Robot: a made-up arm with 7 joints. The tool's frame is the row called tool.
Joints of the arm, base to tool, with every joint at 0 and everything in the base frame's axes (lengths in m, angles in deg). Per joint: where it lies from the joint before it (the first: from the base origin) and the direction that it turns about. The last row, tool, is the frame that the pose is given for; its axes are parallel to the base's.
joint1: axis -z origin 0 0 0.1
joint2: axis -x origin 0.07 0 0.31
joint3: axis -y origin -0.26 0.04 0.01
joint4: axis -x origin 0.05 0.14 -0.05
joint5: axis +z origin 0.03 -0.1 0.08
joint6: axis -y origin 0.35 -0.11 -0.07
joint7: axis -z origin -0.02 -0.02 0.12
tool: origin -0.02 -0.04 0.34
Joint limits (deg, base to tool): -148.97..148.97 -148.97..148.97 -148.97..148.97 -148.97..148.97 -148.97..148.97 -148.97..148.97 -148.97..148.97
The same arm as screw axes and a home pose.
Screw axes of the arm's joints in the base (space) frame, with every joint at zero. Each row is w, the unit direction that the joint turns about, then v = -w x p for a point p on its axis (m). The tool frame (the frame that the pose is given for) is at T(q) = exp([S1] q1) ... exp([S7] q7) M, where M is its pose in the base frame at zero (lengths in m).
S1: w 0 0 -1 v 0 0 0
S2: w -1 0 0 v 0 -0.41 0
S3: w 0 -1 0 v 0.42 0 0.19
S4: w -1 0 0 v 0 -0.37 0.18
S5: w 0 0 1 v 0.08 0.11 0
S6: w 0 -1 0 v 0.38 0 -0.24
S7: w 0 0 -1 v 0.05 0.22 0
M: xyz 0.2 -0.09 0.84 (m) quaternion w x y z 1 0 0 0
Joint limits (rad, base to tool): -2.6..2.6 -2.6..2.6 -2.6..2.6 -2.6..2.6 -2.6..2.6 -2.6..2.6 -2.6..2.6

